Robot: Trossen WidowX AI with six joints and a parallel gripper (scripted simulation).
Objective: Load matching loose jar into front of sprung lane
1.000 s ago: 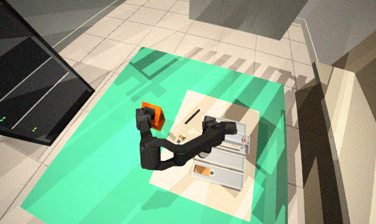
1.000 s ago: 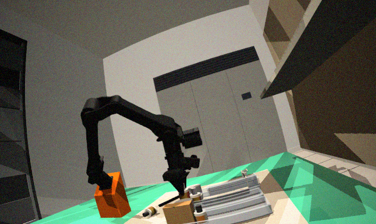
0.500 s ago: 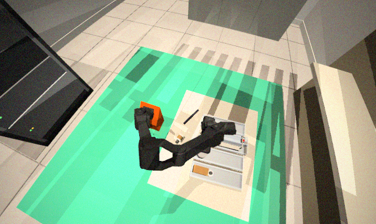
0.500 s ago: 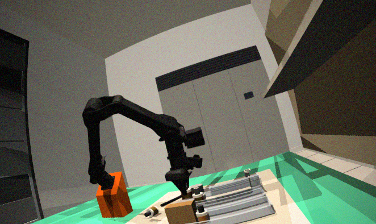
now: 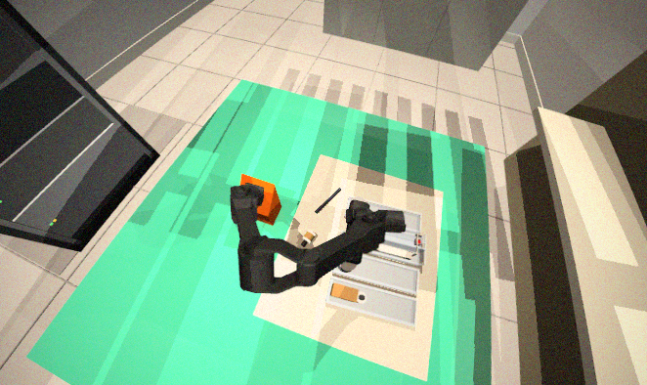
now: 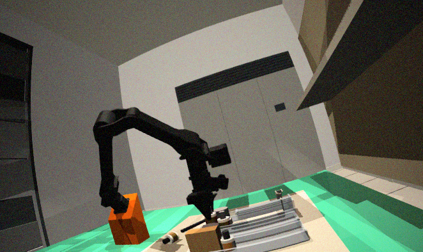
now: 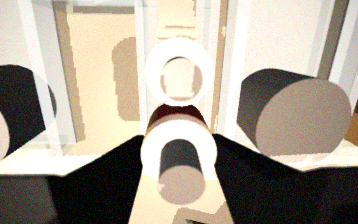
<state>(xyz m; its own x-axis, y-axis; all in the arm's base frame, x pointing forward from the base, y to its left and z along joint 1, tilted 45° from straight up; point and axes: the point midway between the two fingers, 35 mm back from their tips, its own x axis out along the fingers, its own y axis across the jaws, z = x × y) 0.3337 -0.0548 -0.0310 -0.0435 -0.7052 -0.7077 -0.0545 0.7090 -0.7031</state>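
Right now the grey lane rack is 140 mm ahead of my gripper tip, 40 mm below it and 30 mm to the left of it. Also, from my gripper tip: brown box (170 mm to the right, 20 mm below, 20 mm ahead); then pusher plate (140 mm ahead, 40 mm to the left, 10 mm below); then black rod (130 mm to the left, 110 mm behind, 50 mm below).
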